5 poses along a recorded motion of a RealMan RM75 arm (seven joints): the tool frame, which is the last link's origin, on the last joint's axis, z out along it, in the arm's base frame.
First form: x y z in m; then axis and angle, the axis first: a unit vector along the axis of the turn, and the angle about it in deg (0 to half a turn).
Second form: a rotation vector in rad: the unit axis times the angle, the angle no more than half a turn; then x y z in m. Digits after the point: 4 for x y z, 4 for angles.
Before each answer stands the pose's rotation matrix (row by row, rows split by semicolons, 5 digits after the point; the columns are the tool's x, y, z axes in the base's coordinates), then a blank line. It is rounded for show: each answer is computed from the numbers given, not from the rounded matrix.
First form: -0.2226, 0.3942, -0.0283, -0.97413, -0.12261, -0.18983, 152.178
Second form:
0.90377 0.31367 0.29124; 0.13647 -0.85607 0.49851; 0.40569 -0.41079 -0.81650

-2.5873, -0.3257, -0.5042, -0.2226, 0.3942, -0.0283
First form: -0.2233, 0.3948, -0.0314, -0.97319, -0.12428, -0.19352, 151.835
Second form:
0.90047 0.31892 0.29570; 0.13623 -0.85253 0.50461; 0.41303 -0.41411 -0.81113

-2.5790, -0.3293, -0.5128, -0.2233, 0.3948, -0.0314
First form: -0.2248, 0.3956, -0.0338, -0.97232, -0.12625, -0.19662, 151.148
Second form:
0.89758 0.32515 0.29770; 0.13539 -0.84597 0.51576; 0.41954 -0.42263 -0.80335

-2.5650, -0.3331, -0.5187, -0.2248, 0.3956, -0.0338
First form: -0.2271, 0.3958, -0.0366, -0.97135, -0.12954, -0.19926, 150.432
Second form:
0.89439 0.33360 0.29797; 0.13694 -0.83839 0.52758; 0.42582 -0.43105 -0.79553

-2.5503, -0.3401, -0.5232, -0.2271, 0.3958, -0.0366
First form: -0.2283, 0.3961, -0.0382, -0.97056, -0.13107, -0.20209, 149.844
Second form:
0.89181 0.33873 0.29989; 0.13568 -0.83263 0.53696; 0.43158 -0.43817 -0.78851

-2.5383, -0.3428, -0.5285, -0.2283, 0.3961, -0.0382
